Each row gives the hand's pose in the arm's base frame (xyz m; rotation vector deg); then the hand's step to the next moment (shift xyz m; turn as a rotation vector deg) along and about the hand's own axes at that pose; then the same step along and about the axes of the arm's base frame.
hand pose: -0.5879 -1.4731 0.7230 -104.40 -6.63 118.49
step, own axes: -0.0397 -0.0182 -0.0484 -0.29 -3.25 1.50
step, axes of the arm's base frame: 0.0545 -0.0054 0.0353 -0.69 3.19 1.50
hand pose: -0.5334 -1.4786 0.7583 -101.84 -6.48 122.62
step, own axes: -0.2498 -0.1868 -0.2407 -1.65 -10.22 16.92
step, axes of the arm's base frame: 0.3099 0.0555 0.2369 -13.84 11.77 7.96
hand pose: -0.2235 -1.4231 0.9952 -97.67 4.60 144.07
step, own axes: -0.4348 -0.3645 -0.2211 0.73 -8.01 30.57
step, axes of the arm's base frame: 0.4054 0.3157 0.3268 -27.57 11.09 10.77
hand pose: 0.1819 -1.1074 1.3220 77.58 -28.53 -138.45
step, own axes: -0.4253 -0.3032 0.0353 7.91 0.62 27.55
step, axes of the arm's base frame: 0.1472 0.4615 0.1985 -27.58 -0.16 7.82
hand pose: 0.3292 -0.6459 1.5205 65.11 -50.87 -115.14
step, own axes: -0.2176 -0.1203 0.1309 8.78 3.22 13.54
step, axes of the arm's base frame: -0.0526 0.2712 0.0512 -14.94 -5.60 4.02
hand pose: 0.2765 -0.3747 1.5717 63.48 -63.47 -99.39
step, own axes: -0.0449 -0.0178 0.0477 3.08 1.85 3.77
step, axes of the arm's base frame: -0.0334 0.0588 0.0061 -4.21 -2.44 1.85
